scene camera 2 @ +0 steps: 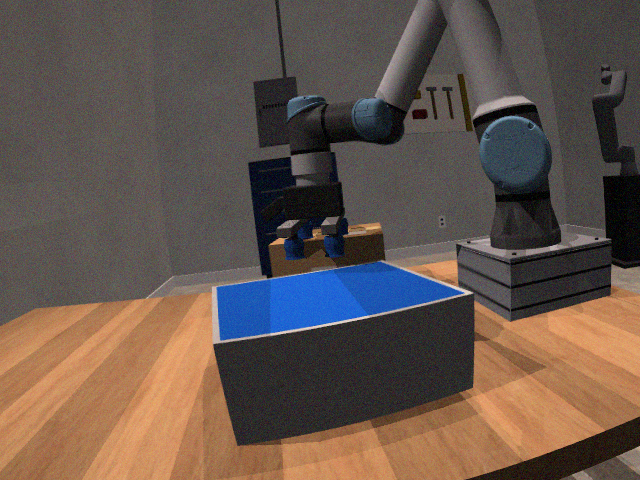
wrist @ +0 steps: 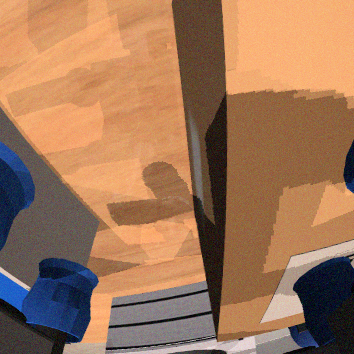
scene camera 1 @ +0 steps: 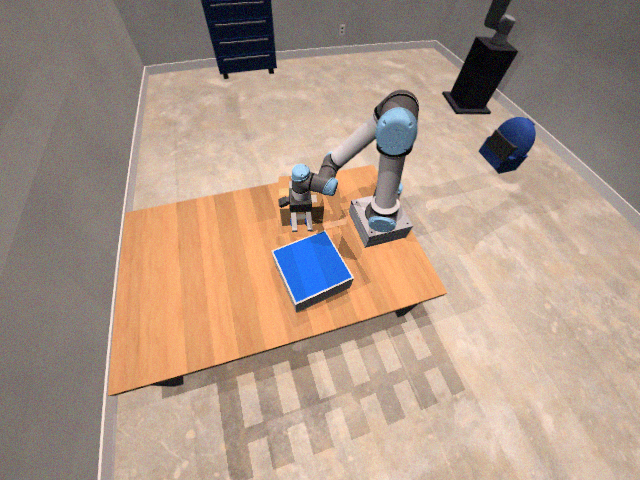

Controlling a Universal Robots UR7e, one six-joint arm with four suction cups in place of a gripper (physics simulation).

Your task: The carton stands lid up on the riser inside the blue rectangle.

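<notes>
The brown carton [scene camera 1: 285, 186] [scene camera 2: 361, 245] [wrist: 288, 140] stands on the wooden table [scene camera 1: 196, 289] behind the grey riser [scene camera 1: 323, 295] [scene camera 2: 341, 361] [wrist: 46, 218]. The riser's top is the blue rectangle [scene camera 1: 311, 266] [scene camera 2: 330, 299], and nothing lies on it. My suction gripper [scene camera 1: 301, 222] [scene camera 2: 314, 245] is down on the carton's near edge. In the wrist view the right-hand cups [wrist: 323, 295] sit on the carton's lid by its white label, and the left-hand cups [wrist: 60, 298] hang past the edge over the table. The carton rests on the table.
The arm's grey base block [scene camera 1: 379, 227] [scene camera 2: 532, 278] stands on the table right of the carton and riser. On the floor beyond are a blue drawer cabinet [scene camera 1: 240, 33], a black pedestal [scene camera 1: 480, 71] and a blue object [scene camera 1: 509, 142].
</notes>
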